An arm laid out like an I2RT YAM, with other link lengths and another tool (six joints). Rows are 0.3 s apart.
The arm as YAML. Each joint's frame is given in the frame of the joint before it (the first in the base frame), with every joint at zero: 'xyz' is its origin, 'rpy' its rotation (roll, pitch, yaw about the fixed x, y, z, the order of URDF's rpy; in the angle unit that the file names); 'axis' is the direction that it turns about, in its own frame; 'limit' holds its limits. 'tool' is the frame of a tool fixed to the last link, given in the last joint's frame.
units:
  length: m
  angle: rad
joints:
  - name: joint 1
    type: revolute
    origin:
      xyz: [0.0, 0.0, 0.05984]
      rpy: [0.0, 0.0, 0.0]
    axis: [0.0, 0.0, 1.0]
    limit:
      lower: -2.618
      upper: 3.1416
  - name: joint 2
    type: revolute
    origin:
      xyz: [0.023, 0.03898, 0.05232]
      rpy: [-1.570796, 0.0, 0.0]
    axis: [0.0, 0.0, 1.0]
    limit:
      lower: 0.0
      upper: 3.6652
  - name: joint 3
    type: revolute
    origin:
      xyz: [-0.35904, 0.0, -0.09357]
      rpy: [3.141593, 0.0, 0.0]
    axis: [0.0, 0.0, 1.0]
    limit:
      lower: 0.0
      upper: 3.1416
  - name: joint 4
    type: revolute
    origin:
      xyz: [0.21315, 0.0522, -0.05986]
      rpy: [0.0, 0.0, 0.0]
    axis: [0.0, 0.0, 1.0]
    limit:
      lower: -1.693
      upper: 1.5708
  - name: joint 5
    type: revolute
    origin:
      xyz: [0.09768, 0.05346, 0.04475]
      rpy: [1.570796, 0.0, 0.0]
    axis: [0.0, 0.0, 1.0]
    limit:
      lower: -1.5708
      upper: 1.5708
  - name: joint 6
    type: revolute
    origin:
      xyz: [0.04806, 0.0, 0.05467]
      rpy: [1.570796, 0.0, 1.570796]
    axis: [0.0, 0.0, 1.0]
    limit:
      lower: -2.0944
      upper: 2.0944
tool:
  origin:
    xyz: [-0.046, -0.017, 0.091]
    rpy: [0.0, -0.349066, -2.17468]
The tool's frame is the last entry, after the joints.
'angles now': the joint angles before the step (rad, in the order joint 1, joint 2, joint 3, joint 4, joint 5, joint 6). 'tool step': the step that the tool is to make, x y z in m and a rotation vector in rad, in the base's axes. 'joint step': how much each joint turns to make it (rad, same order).
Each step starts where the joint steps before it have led.
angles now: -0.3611, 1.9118, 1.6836, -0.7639, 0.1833, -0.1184
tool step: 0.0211, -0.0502, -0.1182, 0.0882, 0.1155, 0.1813
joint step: -0.1224, 0.2699, -0.0003, 0.1505, -0.1801, -0.2476
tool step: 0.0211, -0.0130, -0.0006, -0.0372, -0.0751, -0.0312
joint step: 0.0003, 0.0246, 0.0009, 0.1071, 0.0134, 0.0286
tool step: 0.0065, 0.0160, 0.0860, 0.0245, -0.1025, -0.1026
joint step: 0.0363, -0.1051, 0.1339, -0.1622, 0.0195, 0.1534
